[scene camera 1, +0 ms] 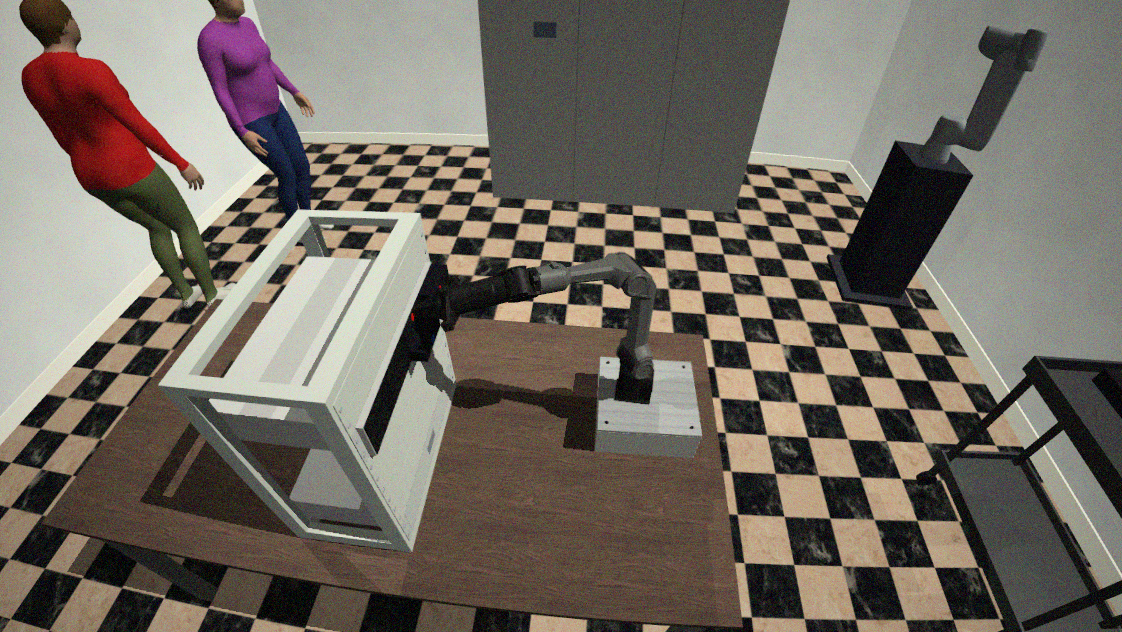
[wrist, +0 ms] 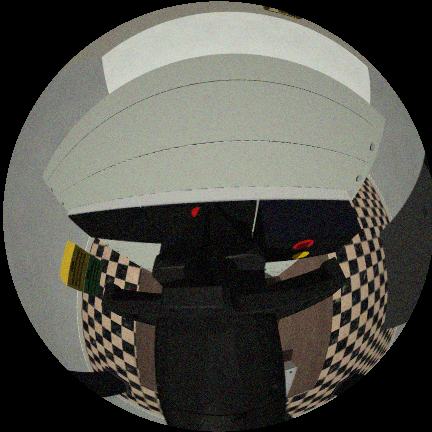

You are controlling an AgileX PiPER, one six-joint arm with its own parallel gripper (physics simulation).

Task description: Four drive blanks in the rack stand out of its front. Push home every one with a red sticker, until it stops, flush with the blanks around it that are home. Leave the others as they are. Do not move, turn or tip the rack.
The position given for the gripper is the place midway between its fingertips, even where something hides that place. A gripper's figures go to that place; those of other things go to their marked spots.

The gripper [scene camera 1: 414, 312] is 1.04 m from the lens. A rack [scene camera 1: 328, 368]: 0.82 m from the lens.
